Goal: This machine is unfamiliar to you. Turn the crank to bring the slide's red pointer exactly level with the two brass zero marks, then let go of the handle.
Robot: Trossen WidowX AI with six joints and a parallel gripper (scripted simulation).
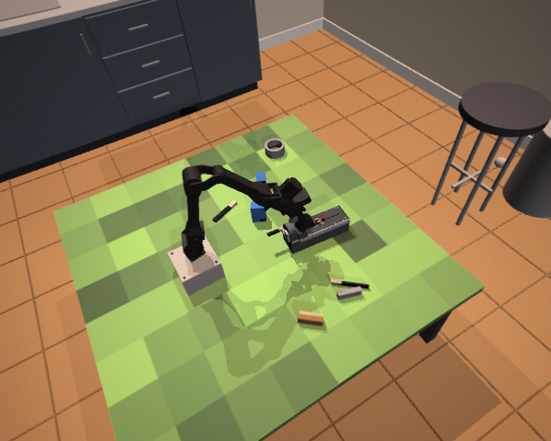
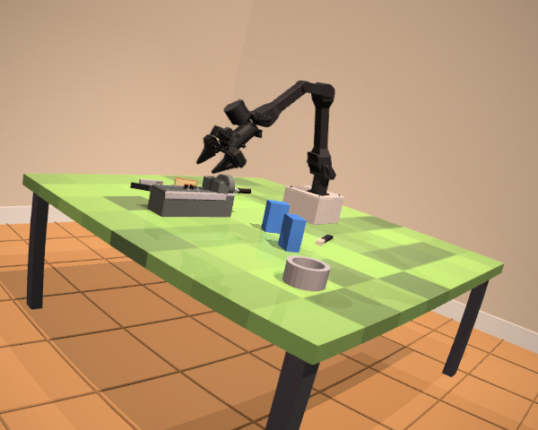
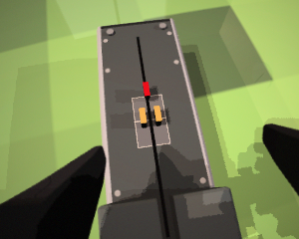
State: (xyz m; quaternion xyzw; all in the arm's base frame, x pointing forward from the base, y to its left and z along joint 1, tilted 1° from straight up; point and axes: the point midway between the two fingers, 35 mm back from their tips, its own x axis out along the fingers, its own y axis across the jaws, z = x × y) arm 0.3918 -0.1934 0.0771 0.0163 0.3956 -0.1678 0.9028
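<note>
The crank handle is 13 cm behind my gripper tip, 8 cm to the left of it and 6 cm below it. Also, from my gripper tip: grey bar: 7 cm behind, 28 cm to the right, 12 cm below; then wooden block: 25 cm behind, 26 cm to the right, 12 cm below; then red pointer: 7 cm ahead, 1 cm to the right, 6 cm below.
</note>
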